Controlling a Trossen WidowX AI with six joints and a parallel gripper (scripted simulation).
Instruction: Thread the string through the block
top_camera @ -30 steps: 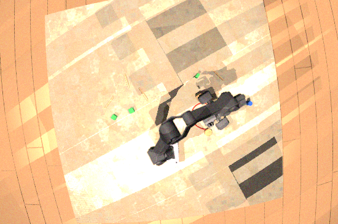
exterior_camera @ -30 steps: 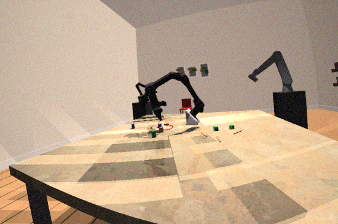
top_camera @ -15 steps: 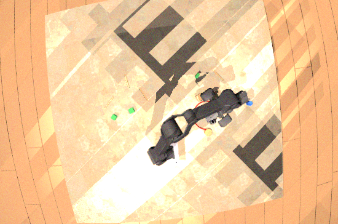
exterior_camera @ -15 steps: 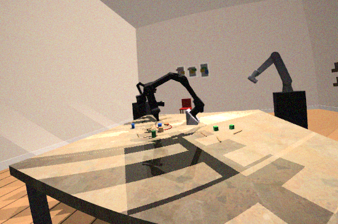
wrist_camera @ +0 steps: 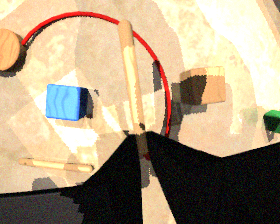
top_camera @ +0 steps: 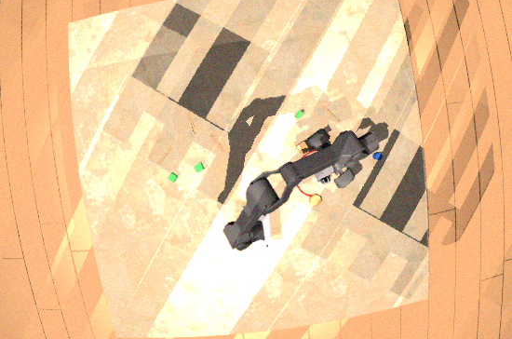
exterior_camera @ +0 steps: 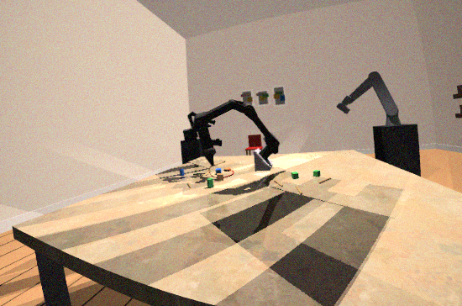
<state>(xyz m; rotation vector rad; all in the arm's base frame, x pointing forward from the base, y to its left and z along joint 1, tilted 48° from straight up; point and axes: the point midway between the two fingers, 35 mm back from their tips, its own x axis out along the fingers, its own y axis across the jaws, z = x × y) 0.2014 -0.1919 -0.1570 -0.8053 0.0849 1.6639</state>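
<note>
Right now my gripper tip is 60 mm past the blue cube and 50 mm above it. From my gripper tip the other things lie so: round wooden button 140 mm behind, 50 mm below, 30 mm to the left; wooden block 50 mm to the left, 50 mm ahead, 40 mm below; thin wooden stick 10 mm to the left, 10 mm behind.
</note>
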